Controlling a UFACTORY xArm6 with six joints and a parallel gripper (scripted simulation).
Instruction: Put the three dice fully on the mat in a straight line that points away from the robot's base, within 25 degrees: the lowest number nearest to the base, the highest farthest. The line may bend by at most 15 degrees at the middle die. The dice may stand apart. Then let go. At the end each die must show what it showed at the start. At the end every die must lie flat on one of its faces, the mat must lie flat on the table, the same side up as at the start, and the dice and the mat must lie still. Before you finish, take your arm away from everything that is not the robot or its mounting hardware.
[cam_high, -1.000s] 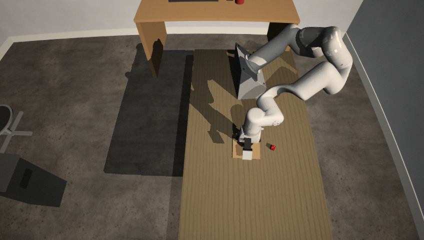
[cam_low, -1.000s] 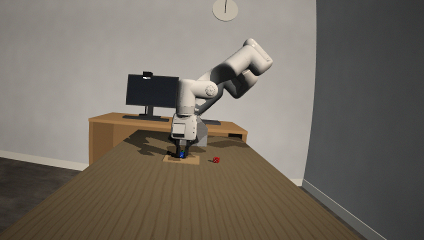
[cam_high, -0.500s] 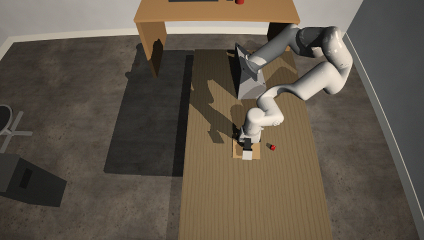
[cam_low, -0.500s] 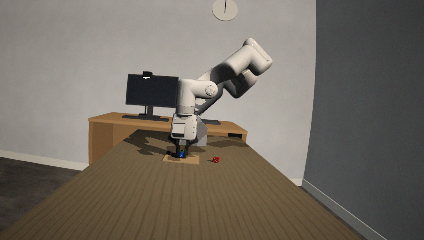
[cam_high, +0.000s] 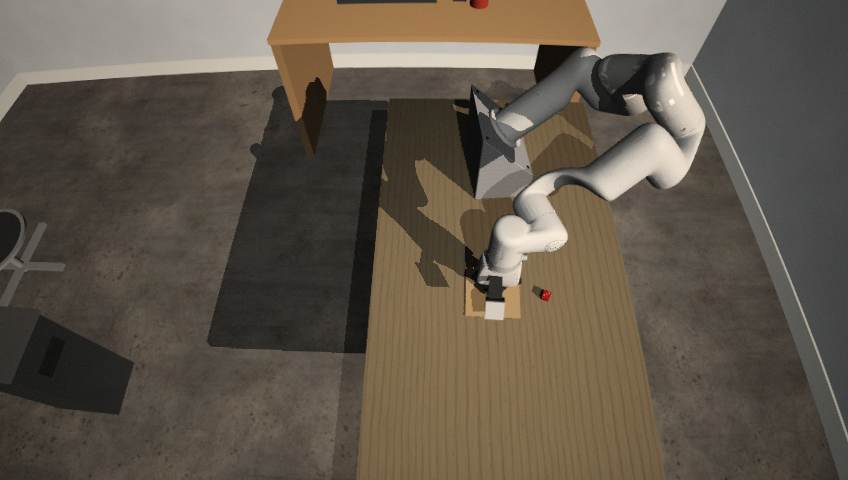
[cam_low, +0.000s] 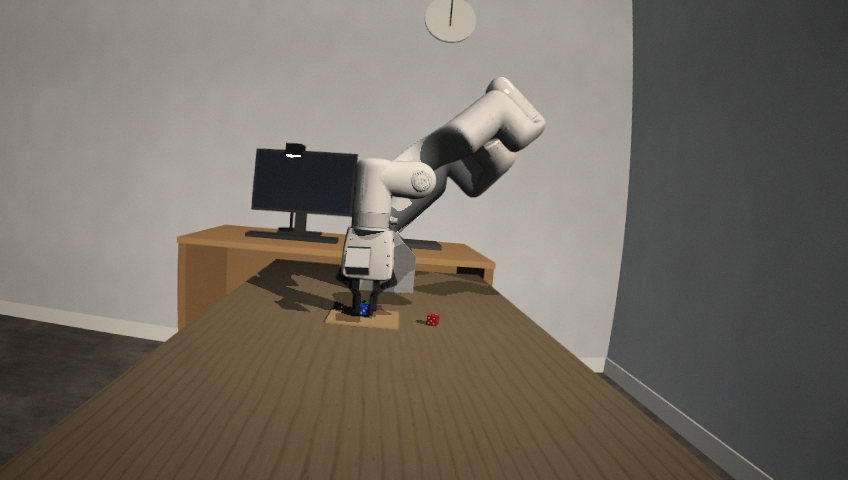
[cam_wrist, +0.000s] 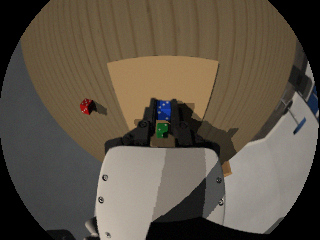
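My gripper is now 1 cm above the blue die. The rest, counted from my hand: red die 14 cm to the left, 2 cm below; green die 5 cm behind, 2 cm below; tan mat 3 cm below.
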